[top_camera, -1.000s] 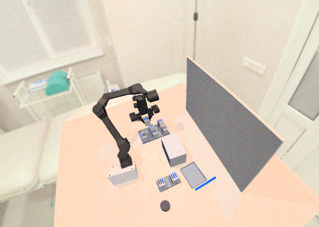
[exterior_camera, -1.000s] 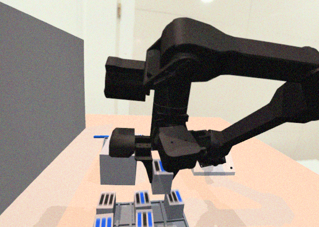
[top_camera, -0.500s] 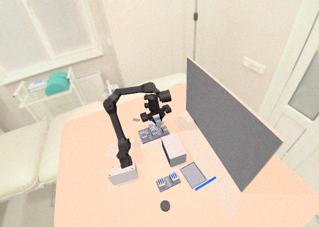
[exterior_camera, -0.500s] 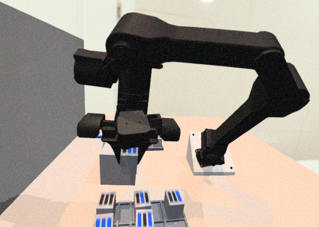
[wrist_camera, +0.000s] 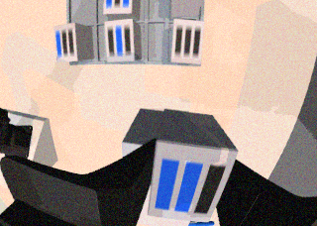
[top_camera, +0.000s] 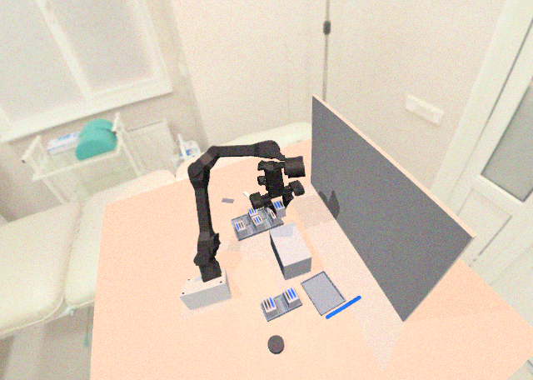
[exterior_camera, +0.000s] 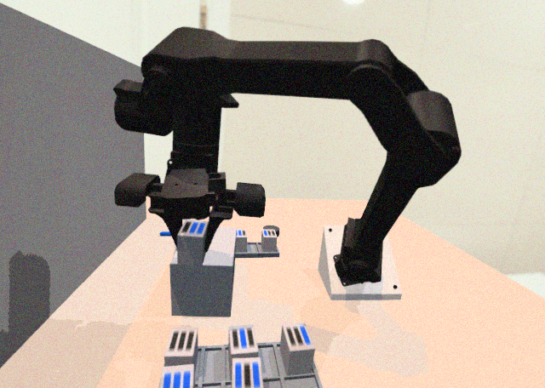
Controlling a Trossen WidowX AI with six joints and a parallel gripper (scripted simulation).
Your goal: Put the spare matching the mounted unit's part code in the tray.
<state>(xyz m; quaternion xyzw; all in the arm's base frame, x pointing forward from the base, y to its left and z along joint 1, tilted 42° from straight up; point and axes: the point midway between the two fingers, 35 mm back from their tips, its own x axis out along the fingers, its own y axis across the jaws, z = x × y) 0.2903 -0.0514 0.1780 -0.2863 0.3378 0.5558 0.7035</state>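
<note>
My gripper tip is now 28 cm to the left of the flat grey tray, 14 cm above it and 1 cm short of it. Round my gripper tip: grey spare block (2 cm above); grey mounted unit (10 cm to the right, 9 cm below, 2 cm behind); tall grey panel (22 cm ahead, 15 cm to the right, 8 cm above).
</note>
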